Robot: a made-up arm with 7 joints.
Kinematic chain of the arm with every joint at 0, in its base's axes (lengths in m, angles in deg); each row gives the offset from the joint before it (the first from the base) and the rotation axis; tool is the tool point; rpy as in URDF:
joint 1: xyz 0 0 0.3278 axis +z
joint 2: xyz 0 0 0 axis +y
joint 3: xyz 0 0 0.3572 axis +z
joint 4: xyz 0.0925 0 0 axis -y
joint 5: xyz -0.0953 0 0.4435 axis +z
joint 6: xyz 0 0 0 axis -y
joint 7: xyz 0.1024 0 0 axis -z
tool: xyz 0 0 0 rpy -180 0 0
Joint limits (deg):
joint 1: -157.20..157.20
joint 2: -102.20..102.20
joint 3: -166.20..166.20
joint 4: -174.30..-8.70
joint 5: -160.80..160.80
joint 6: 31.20..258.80
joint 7: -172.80..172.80
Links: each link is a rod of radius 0.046 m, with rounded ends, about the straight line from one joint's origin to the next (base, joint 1, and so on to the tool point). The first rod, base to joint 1, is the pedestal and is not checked.
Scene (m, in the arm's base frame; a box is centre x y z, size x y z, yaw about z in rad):
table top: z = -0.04
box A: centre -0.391 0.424 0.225 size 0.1 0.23 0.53 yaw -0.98
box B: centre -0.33 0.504 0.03 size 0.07 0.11 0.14 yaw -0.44
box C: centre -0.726 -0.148 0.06 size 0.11 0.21 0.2 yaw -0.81
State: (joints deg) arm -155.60 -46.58 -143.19 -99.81 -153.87 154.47 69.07
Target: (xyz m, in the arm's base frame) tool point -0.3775 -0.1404 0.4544
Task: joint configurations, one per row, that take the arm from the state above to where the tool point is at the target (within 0.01 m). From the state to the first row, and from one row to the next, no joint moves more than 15 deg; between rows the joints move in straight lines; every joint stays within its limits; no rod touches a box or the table.
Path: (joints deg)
1: -144.42 -41.97 -131.68 -94.72 -153.77 151.41 60.71
2: -133.24 -37.35 -120.18 -89.63 -153.67 148.36 52.34
3: -122.06 -32.74 -108.67 -84.54 -153.57 145.30 43.98
4: -110.88 -28.13 -97.17 -79.45 -153.48 142.24 35.62
5: -105.81 -30.61 -90.51 -94.23 -151.44 147.14 43.98
6: -100.74 -33.09 -83.85 -109.02 -149.41 152.04 52.34
7: -95.66 -35.58 -77.19 -123.81 -147.37 156.93 60.71
8: -90.59 -38.06 -70.53 -138.59 -145.34 161.83 69.07

